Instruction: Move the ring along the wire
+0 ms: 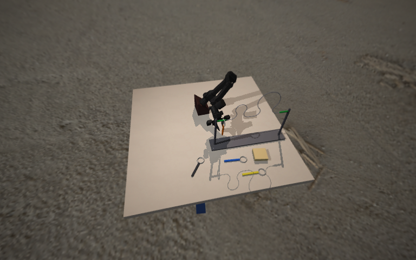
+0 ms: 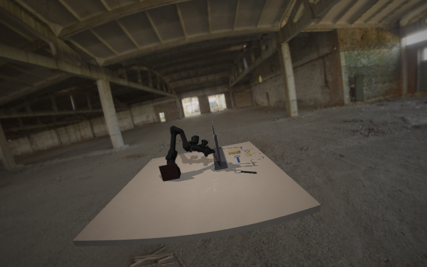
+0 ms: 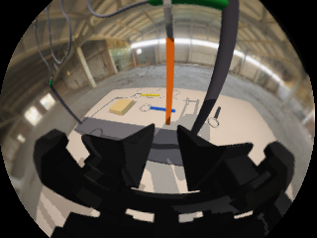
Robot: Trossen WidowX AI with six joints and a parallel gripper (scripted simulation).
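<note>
Now: gripper tip 80 mm below the orange-handled ring and 30 mm short of it. Round my gripper tip: tan block (260 mm to the left, 190 mm ahead, 120 mm below); then black-handled ring (220 mm to the right, 190 mm ahead, 130 mm below); then blue-handled ring (200 mm ahead, 130 mm below, 80 mm to the left).
</note>
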